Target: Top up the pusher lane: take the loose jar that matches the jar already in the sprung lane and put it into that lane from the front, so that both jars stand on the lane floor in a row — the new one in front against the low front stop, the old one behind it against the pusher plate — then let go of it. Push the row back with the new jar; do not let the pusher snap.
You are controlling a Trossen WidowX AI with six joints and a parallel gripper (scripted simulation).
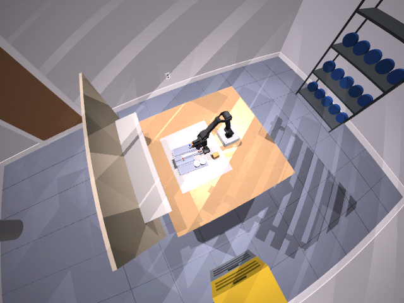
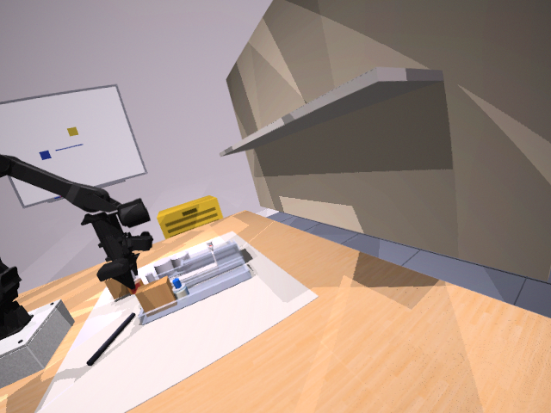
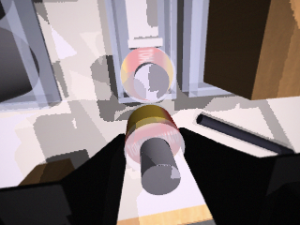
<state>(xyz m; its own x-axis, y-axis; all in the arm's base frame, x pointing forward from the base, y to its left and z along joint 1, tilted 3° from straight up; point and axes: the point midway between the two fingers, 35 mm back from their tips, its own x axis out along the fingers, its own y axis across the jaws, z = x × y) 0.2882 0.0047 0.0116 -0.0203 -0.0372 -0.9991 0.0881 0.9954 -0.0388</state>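
Now: the brown box 60 mm ahead of my gripper tip, 80 mm to the right of it and 20 mm below it. Also, from my gripper tip: black rod: 60 mm behind, 120 mm to the right, 50 mm below.
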